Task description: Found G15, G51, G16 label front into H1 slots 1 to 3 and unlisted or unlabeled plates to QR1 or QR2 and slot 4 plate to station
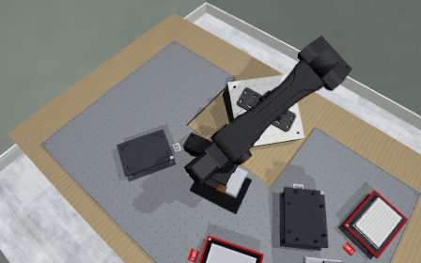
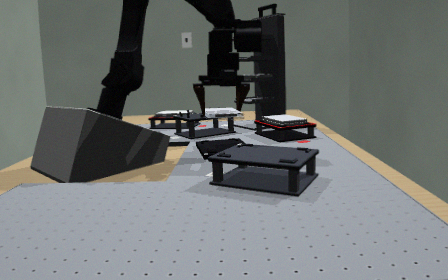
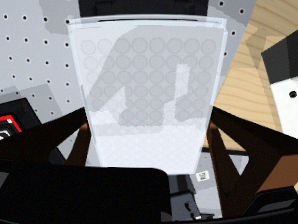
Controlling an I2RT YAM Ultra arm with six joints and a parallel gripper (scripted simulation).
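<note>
Now: the flat black pad 90 mm below my hand. Round my hand: red-bordered quarantine nest (120 mm behind, 460 mm to the left, 60 mm below); N6 deck label (10 mm ahead, 110 mm to the right, 90 mm below); plate hotel H1 (220 mm ahead, 370 mm to the left, 90 mm above).
</note>
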